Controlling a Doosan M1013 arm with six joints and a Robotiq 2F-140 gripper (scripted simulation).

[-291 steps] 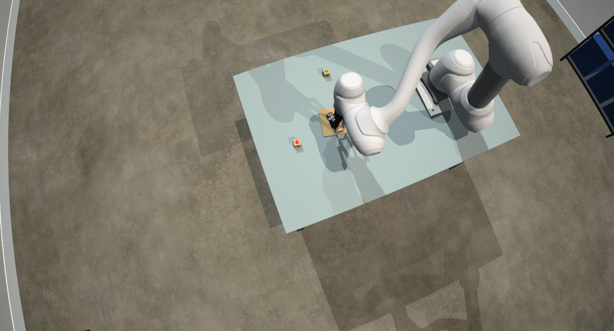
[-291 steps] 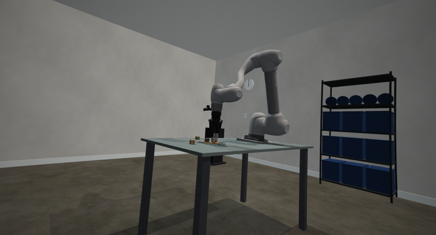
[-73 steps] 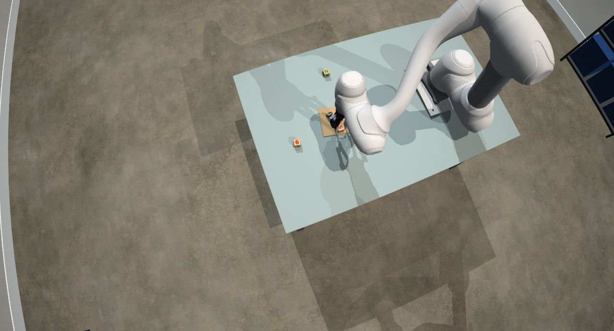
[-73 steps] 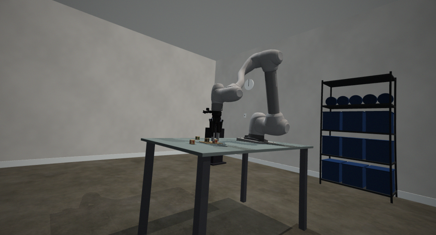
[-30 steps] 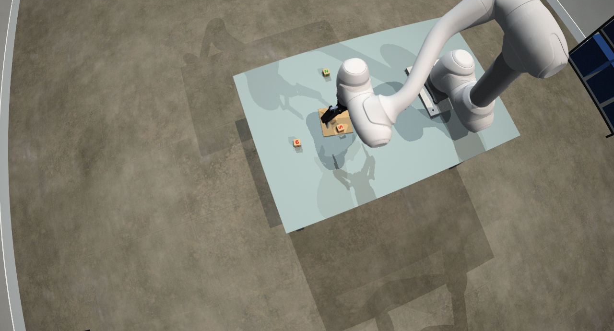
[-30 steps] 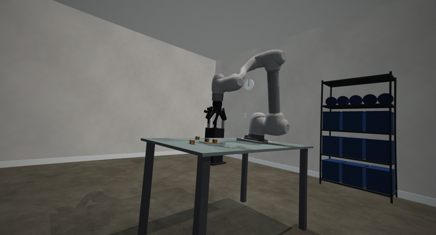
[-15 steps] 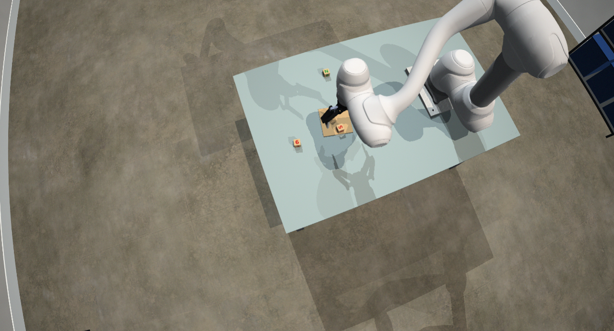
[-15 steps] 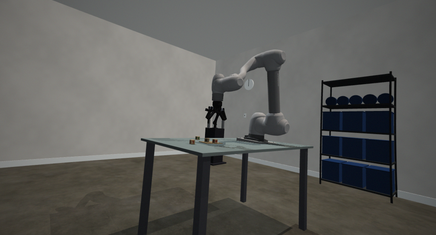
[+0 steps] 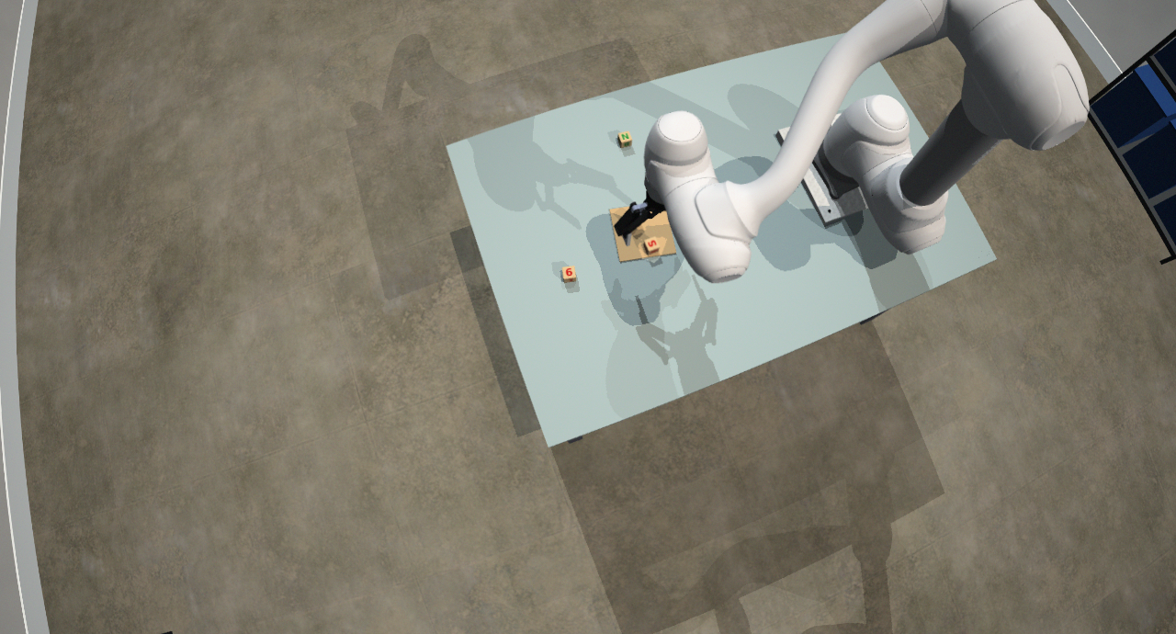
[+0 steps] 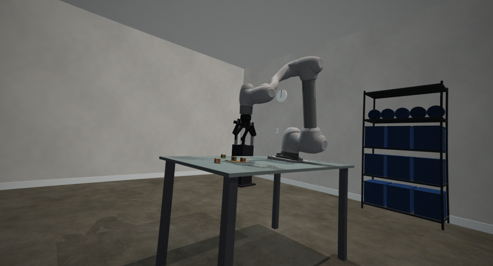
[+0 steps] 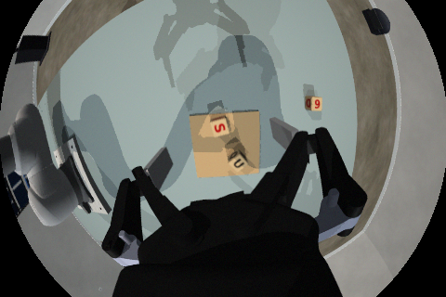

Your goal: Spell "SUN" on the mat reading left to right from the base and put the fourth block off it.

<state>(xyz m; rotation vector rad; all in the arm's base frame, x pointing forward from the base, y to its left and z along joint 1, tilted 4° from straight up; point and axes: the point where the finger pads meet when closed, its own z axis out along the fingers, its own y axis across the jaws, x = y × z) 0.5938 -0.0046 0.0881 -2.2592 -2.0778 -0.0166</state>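
Right now the mat is 5 cm to the right of my hand and 12 cm below it. Round my hand: S block 11 cm below; then N block 8 cm behind, 30 cm to the right, 11 cm below; then 6 block 21 cm ahead, 2 cm to the right, 11 cm below.
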